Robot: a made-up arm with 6 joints. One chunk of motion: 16 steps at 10 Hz.
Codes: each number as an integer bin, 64 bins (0 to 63) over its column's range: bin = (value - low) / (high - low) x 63, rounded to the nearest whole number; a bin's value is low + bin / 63 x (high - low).
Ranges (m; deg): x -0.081..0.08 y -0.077..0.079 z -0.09..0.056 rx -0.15..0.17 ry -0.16..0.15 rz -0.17..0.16
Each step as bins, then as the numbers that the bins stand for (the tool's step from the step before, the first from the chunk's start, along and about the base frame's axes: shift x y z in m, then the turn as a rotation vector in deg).
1 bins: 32 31 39 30 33 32
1 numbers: 0.00078 -0.00024 0.00038 0.002 0.002 -0.002
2 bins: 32 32 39 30 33 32
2 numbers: 0.00078 0.00224 0.00038 0.002 0.002 -0.002
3 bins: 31 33 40 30 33 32
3 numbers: -0.00178 0.00471 0.00270 0.002 0.002 -0.002
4 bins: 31 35 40 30 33 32
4 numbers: -0.00178 0.00967 0.00270 0.002 0.002 -0.002
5 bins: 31 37 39 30 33 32
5 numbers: -0.00178 0.01462 0.00038 0.002 0.002 -0.002
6 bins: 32 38 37 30 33 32
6 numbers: 0.00078 0.01710 -0.00425 0.002 0.002 -0.002
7 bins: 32 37 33 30 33 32
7 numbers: 0.00078 0.01462 -0.01352 0.002 0.002 -0.002
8 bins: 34 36 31 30 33 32
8 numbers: 0.00589 0.01214 -0.01816 0.002 0.002 -0.002
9 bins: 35 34 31 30 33 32
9 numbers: 0.00844 0.00719 -0.01816 0.002 0.002 -0.002
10 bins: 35 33 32 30 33 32
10 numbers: 0.00844 0.00471 -0.01584 0.002 0.002 -0.002
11 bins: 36 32 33 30 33 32
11 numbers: 0.01100 0.00224 -0.01352 0.002 0.002 -0.002
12 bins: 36 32 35 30 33 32
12 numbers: 0.01100 0.00224 -0.00889 0.002 0.002 -0.002
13 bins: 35 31 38 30 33 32
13 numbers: 0.00844 -0.00024 -0.00194 0.002 0.002 -0.002
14 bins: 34 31 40 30 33 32
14 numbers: 0.00589 -0.00024 0.00270 0.002 0.002 -0.002
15 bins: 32 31 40 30 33 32
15 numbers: 0.00078 -0.00024 0.00270 0.002 0.002 -0.002
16 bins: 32 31 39 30 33 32
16 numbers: 0.00078 -0.00024 0.00038 0.002 0.002 -0.002
